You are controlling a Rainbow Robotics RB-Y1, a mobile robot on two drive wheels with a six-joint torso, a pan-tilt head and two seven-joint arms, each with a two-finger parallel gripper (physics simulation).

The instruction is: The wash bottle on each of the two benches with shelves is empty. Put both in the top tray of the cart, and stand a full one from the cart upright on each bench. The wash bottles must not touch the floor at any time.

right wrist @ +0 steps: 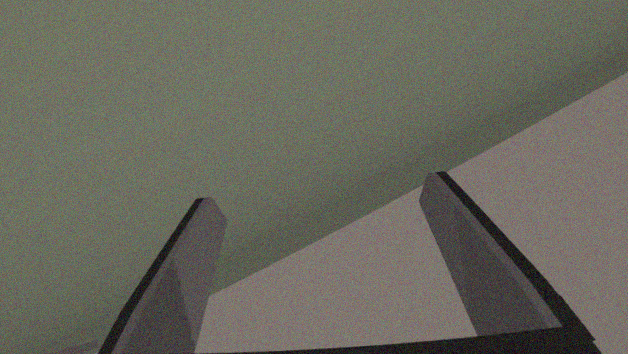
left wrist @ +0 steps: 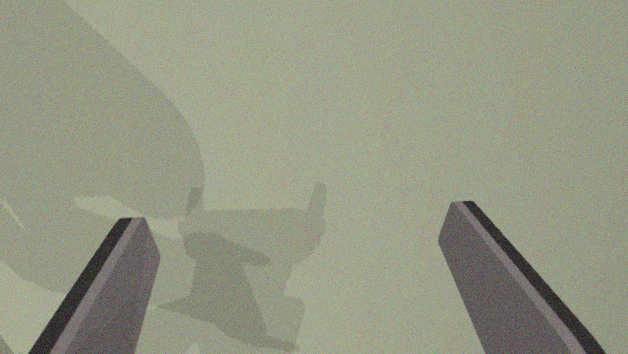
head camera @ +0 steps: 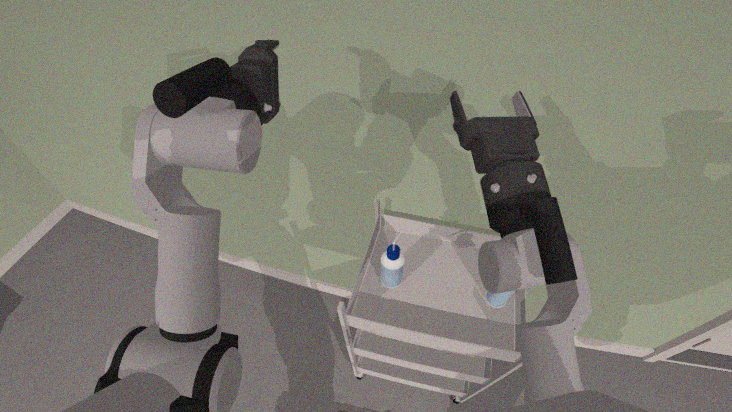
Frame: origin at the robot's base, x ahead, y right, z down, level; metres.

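Seen in the pictures: left gripper, fingertip midpoint: (left wrist: 303, 229) (head camera: 274, 73); right gripper, fingertip midpoint: (right wrist: 318, 198) (head camera: 486, 94).
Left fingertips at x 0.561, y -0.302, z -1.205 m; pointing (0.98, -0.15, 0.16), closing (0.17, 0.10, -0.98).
Note:
Pixels of each thing's top centre, then the offset from my left fingertips to it. "pt": a spot on its surface instead. Level surfaces: height alone.
- wash bottle, top centre: (head camera: 395, 239) dx -0.038, dy +0.235, dz +0.368 m
- pale blue bottle, top centre: (head camera: 518, 267) dx -0.069, dy +0.524, dz +0.368 m
- grey floor, surface height: dz +1.205 m
- white furniture piece, surface spot: (head camera: 717, 337) pt dx +0.050, dy +1.630, dz +0.869 m
- pale surface, surface height: dz -1.232 m
A wash bottle (head camera: 392, 271) with a blue cap, white shoulder and pale blue body stands upright at the left of the cart's top tray. Another pale blue bottle (head camera: 497, 298) shows low at the tray's right; the right arm hides its upper part. The cart (head camera: 435, 338) stands between the two arms. My left gripper (head camera: 267, 43) (left wrist: 303, 229) is open and empty, up and left of the cart in the head view. My right gripper (head camera: 487, 93) (right wrist: 318, 198) is open and empty, beyond the cart's upper right in the picture. The benches cannot be made out with certainty.
A green wall (head camera: 327, 71) carrying shadows of the arms stands behind the cart, with a white skirting (head camera: 112, 220) along grey floor (head camera: 61, 307). A white furniture piece (head camera: 717, 337) shows at the right edge. A pale surface (right wrist: 550, 200) shows in the right wrist view.

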